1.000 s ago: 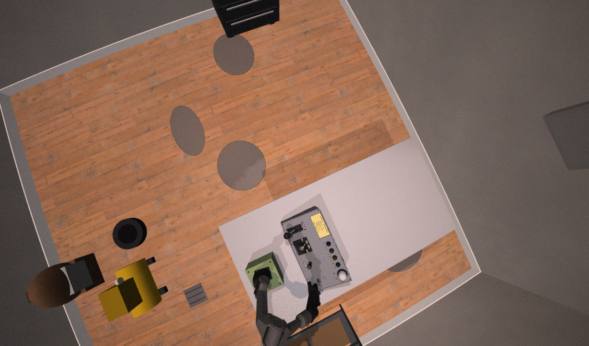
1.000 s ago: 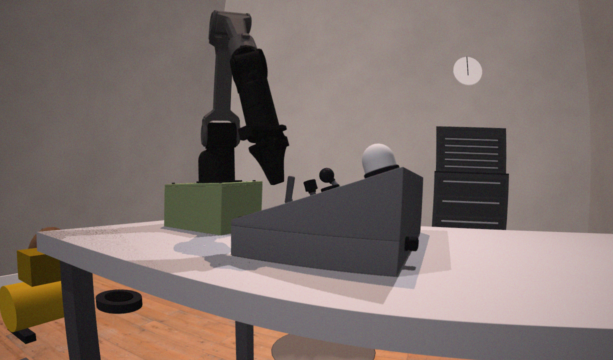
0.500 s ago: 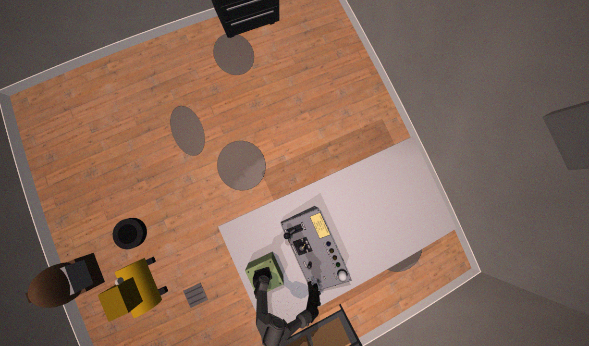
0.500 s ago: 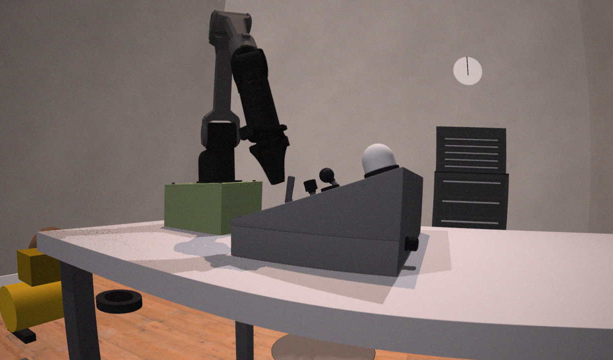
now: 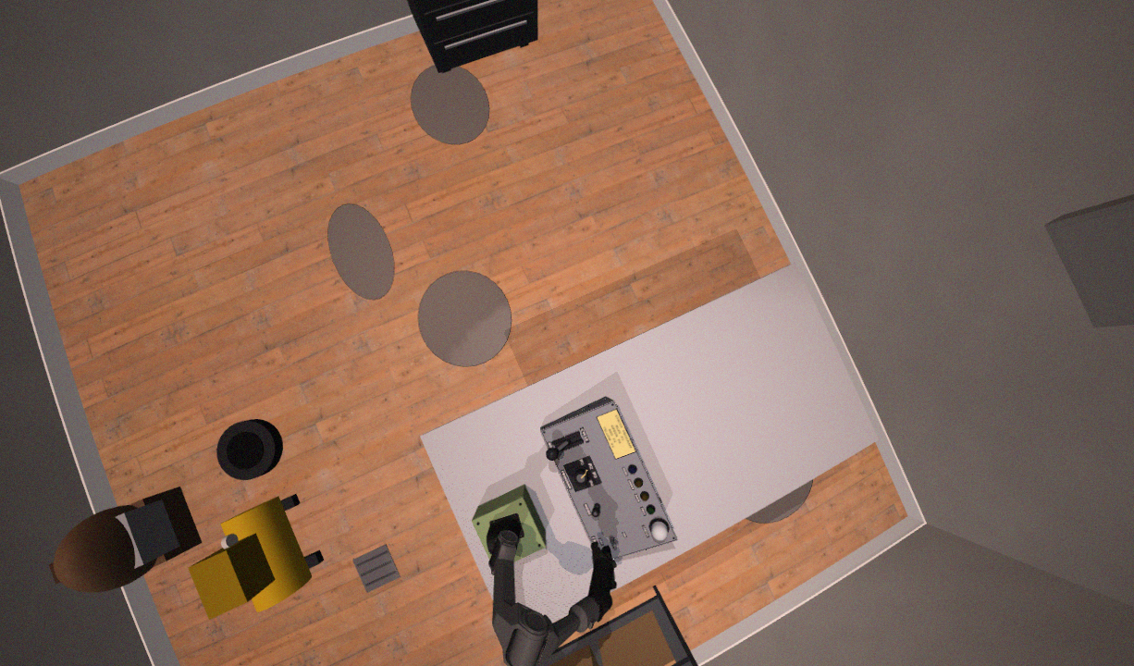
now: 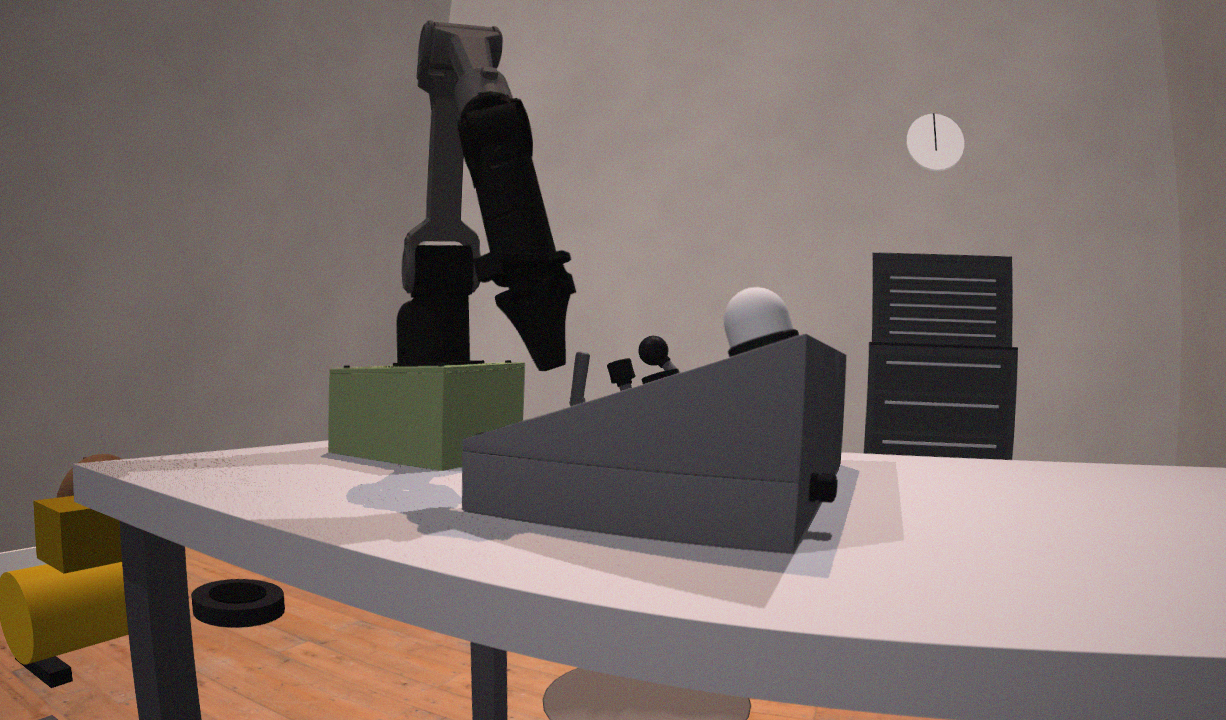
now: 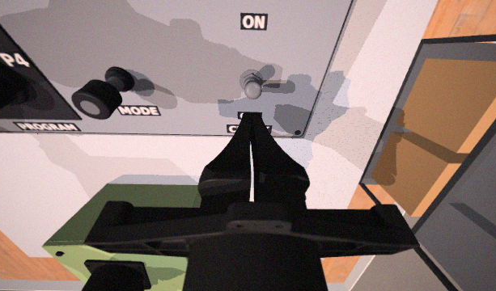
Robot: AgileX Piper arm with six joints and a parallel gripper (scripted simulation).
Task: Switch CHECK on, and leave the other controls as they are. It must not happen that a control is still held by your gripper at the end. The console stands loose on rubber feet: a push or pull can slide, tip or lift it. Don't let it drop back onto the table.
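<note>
Right now the check toggle is 3 cm ahead of my hand and 2 cm below it. Round my hand: program dial 25 cm to the left, 2 cm below; grey console 19 cm to the left, 4 cm below, 3 cm ahead; mode knob 12 cm to the left, 2 cm below.
</note>
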